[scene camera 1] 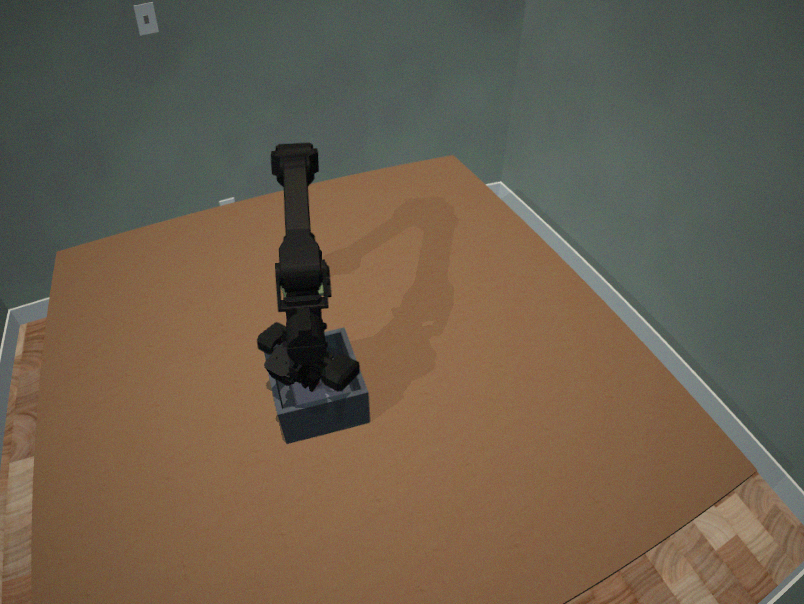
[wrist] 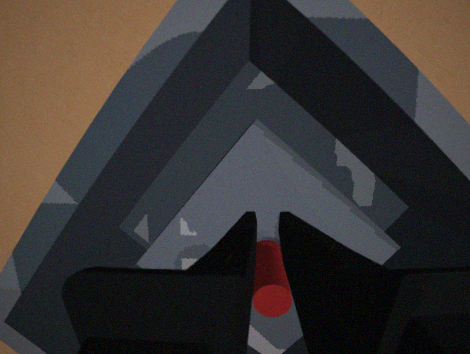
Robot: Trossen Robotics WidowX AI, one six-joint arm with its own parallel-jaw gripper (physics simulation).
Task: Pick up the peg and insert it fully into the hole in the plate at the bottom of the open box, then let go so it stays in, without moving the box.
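Frame: origin at the arm's base, x ahead, y left, z up, level; metres.
Seen in the pictures: gripper, fingertip midpoint: (scene camera 1: 309,388) (wrist: 266,220).
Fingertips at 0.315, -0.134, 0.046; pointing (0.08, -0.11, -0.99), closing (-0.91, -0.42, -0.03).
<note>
Pixels of each thing's middle, then the offset from my fingertips to it, as dx, dy, dz. Level surfaces: height alone.
- open grey-blue box, body centre: (wrist: 265,248) (scene camera 1: 315,384) -0.008, +0.017, -0.010
- lighter grey plate, body centre: (wrist: 263,236) (scene camera 1: 316,389) -0.008, +0.017, -0.024
- red peg, body centre: (wrist: 265,247) -0.009, +0.016, -0.011
- brown table top, its level: dz -0.059
The open grey-blue box (scene camera 1: 328,419) (wrist: 320,65) stands on the brown table top, under the arm. The lighter grey plate (wrist: 250,170) lies at its bottom. My gripper (scene camera 1: 311,384) (wrist: 266,220) reaches down into the box and is shut on the red peg (wrist: 272,301), with one black finger on each side of it. The peg stands roughly upright, its round top toward the wrist camera. Its lower end is at the hole area, where a thin dark edge shows between the fingertips; the fingers hide most of the hole, and the peg's depth cannot be told. The peg is hidden in the scene view.
The box walls (wrist: 150,125) rise around the gripper on the sides that show. The brown table top (scene camera 1: 519,422) extends around the box, with the arm's shadow to the right. Green walls stand beyond the table's far and right edges.
</note>
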